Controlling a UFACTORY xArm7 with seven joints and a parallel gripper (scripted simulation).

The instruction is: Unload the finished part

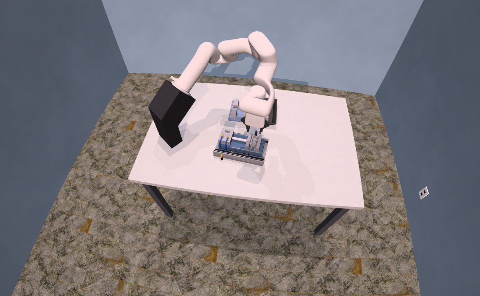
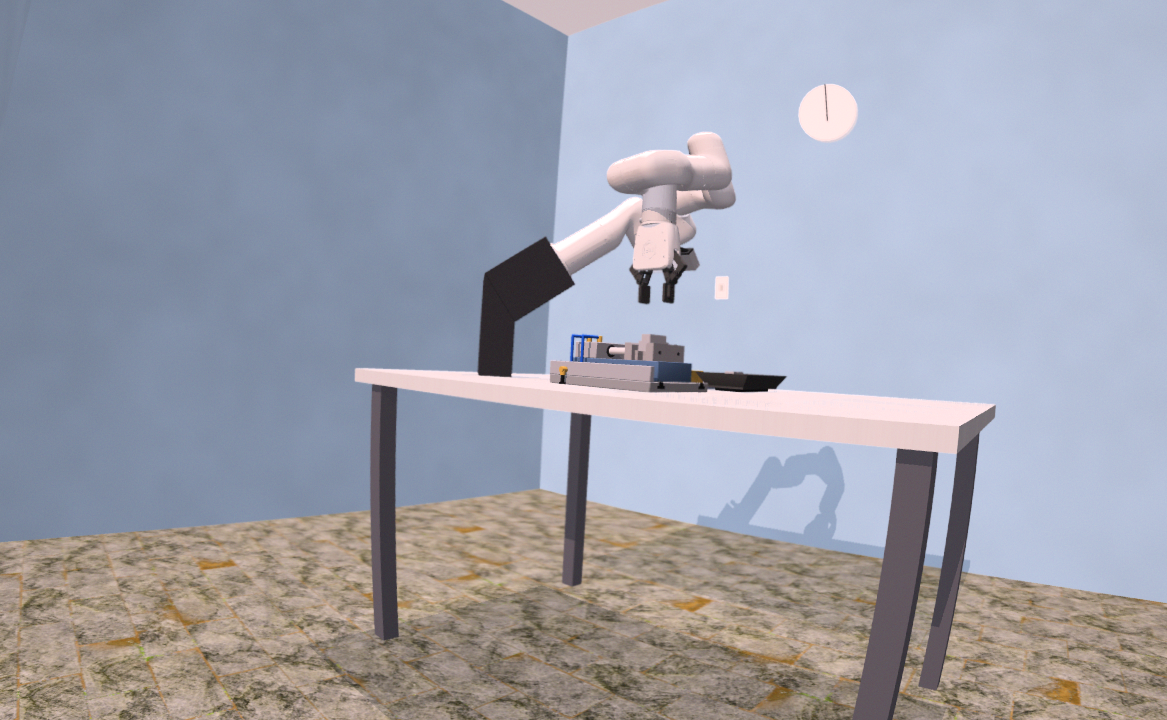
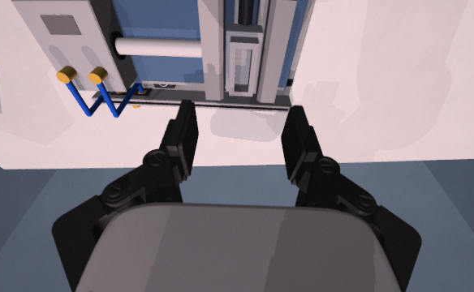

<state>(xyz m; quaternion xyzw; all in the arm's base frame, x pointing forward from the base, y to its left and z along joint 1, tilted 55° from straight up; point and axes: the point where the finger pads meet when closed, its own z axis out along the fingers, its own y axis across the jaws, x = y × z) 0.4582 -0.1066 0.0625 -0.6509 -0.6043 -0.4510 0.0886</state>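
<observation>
Right now my hand is 8 cm past the white piston rod, 1 cm to the left of it and 12 cm above it. Round my hand: grey cylinder block 16 cm behind, 2 cm to the right, 12 cm below; then yellow knob 15 cm behind, 13 cm to the right, 17 cm below; then orange block 13 cm behind, 24 cm to the left, 17 cm below.
</observation>
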